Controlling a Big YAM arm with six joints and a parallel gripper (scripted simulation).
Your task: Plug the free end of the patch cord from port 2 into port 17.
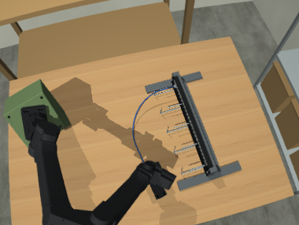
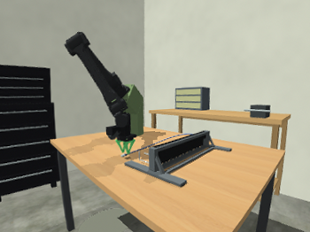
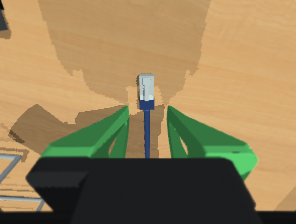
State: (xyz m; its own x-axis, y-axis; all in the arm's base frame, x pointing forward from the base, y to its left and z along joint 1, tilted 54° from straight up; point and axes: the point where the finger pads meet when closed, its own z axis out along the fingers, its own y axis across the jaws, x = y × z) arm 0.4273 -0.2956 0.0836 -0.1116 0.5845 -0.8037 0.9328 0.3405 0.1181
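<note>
My gripper is now 2 cm to the left of the plug and 1 cm above it.
</note>
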